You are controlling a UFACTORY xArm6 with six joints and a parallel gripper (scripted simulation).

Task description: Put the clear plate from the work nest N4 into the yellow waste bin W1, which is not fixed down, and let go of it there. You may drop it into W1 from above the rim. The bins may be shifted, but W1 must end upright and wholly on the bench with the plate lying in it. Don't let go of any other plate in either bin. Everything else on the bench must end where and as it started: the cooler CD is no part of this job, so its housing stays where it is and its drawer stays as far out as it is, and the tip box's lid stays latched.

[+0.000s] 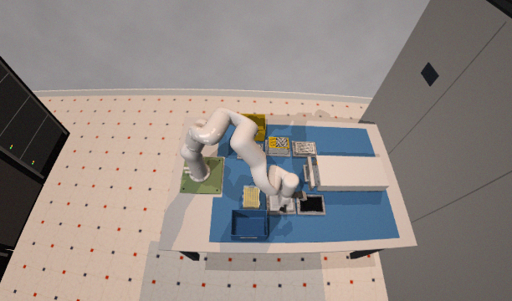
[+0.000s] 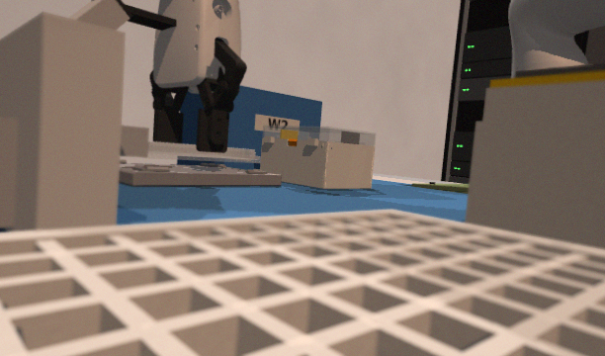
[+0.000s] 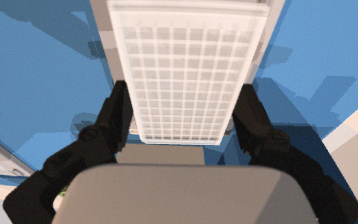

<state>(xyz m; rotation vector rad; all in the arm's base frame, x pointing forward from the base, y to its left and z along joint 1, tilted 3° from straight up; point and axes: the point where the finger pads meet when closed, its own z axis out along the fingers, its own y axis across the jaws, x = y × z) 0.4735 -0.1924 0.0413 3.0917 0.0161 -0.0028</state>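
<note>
The grey work nest N4 lies 4 cm below my hand. The rest, counted from my hand: blue bin w2: 18 cm behind, 13 cm to the right; then clear plate: 1 cm below; then black plate: 17 cm ahead, 1 cm to the right, 2 cm below.
</note>
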